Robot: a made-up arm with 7 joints. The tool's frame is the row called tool. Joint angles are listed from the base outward.
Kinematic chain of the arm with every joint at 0, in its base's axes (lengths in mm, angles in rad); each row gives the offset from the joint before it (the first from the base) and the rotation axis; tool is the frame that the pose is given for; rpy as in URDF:
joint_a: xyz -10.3 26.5 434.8 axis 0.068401 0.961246 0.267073
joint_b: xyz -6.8 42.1 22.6 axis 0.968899 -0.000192 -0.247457
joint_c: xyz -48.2 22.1 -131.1 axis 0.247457 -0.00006 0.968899
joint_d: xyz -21.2 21.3 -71.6 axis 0.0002 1 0.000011
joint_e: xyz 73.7 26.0 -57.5 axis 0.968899 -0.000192 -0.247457
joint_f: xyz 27.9 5.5 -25.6 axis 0.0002 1 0.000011
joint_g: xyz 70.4 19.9 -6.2 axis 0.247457 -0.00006 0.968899
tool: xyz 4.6 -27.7 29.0 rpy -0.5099 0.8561 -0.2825
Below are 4 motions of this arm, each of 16 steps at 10 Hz.
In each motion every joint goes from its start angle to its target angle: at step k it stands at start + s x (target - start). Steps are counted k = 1, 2, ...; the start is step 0. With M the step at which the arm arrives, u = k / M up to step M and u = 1 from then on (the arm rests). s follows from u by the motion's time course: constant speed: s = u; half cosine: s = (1 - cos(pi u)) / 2; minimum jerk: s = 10 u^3 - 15 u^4 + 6 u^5.
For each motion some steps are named. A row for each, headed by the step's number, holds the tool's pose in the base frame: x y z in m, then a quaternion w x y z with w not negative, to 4 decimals.
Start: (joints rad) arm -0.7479 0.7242 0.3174 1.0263 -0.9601 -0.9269 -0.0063
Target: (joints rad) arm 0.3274 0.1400 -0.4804 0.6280 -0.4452 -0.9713 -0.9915
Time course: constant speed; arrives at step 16
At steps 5, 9, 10, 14, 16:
5: 0.0888 0.3134 0.2547 0.9750 -0.1836 0.1176 0.0427
9: 0.0344 0.2648 0.2079 0.9320 -0.1309 0.2961 -0.1628
10: 0.0181 0.2515 0.1992 0.9100 -0.1278 0.3298 -0.2164
14: -0.0517 0.1937 0.1808 0.7942 -0.1479 0.4083 -0.4251
16: -0.0858 0.1622 0.1816 0.7287 -0.1717 0.4117 -0.5196

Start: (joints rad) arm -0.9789 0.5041 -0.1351 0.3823 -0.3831 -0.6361 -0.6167
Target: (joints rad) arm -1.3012 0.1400 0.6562 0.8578 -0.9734 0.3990 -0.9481
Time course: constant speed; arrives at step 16
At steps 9, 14, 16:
9: 0.2937 0.2159 0.3351 0.8459 -0.2322 0.0506 -0.4774
14: 0.3213 0.1802 0.2933 0.6769 -0.4283 0.0547 -0.5961
16: 0.3301 0.1560 0.2788 0.5842 -0.4900 0.0416 -0.6456

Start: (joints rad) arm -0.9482 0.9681 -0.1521 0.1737 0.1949 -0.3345 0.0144
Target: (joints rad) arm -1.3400 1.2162 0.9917 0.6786 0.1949 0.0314 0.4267
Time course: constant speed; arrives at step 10
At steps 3, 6, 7, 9, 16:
3: 0.1903 0.2998 0.5211 0.9225 0.2354 -0.1554 0.2637
6: 0.1453 0.3647 0.5482 0.8696 0.0199 -0.2273 0.4380
7: 0.1288 0.3849 0.5493 0.8403 -0.0605 -0.2463 0.4792
9: 0.0990 0.4212 0.5398 0.7678 -0.2274 -0.2730 0.5332
16: 0.0873 0.4369 0.5301 0.7261 -0.3116 -0.2800 0.5453

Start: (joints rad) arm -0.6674 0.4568 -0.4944 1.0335 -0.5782 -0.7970 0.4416
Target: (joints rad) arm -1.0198 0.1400 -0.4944 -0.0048 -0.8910 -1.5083 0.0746
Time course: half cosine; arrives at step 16
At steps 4, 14, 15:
4: 0.2207 0.2001 0.2647 0.9684 -0.2173 0.1218 0.0158
14: 0.2067 0.1136 0.3608 0.6227 -0.4859 -0.4524 -0.4143
15: 0.2057 0.1117 0.3623 0.6007 -0.4924 -0.4686 -0.4208

